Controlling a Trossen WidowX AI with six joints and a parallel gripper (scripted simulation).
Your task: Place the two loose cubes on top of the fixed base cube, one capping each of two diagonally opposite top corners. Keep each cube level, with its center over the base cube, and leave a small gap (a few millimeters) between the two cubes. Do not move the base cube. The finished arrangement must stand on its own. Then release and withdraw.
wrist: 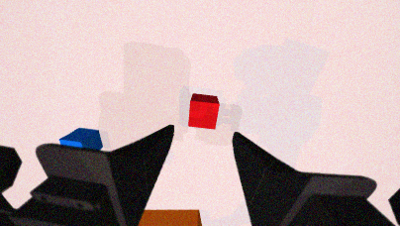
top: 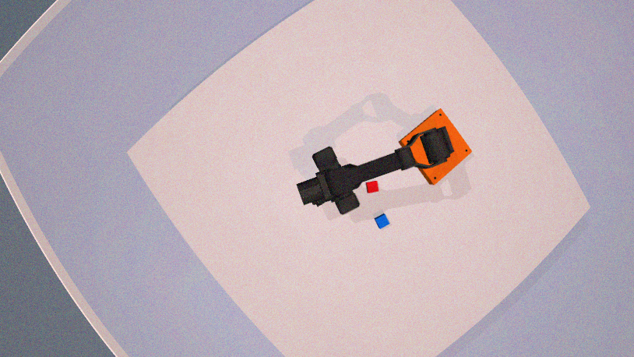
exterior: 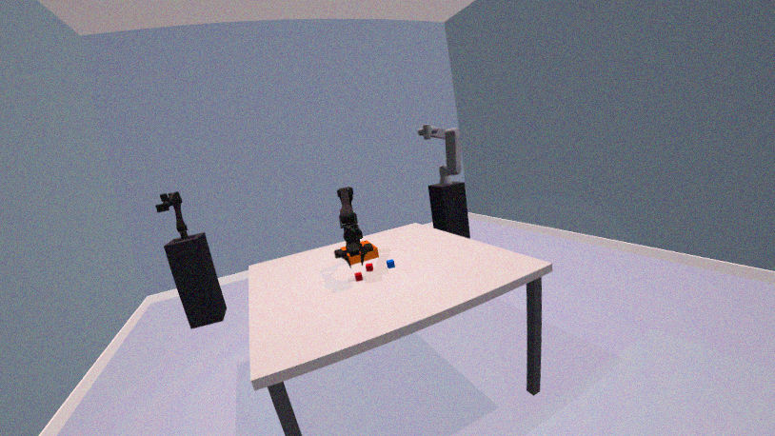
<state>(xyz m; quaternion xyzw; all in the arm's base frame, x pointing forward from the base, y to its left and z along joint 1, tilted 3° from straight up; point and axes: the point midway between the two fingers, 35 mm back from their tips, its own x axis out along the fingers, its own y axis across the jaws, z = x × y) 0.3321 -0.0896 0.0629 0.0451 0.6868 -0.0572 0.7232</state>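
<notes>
Now: the blue cube 190 mm to the left of my gripper tip, 50 mm below it and 50 mm behind it.
</notes>
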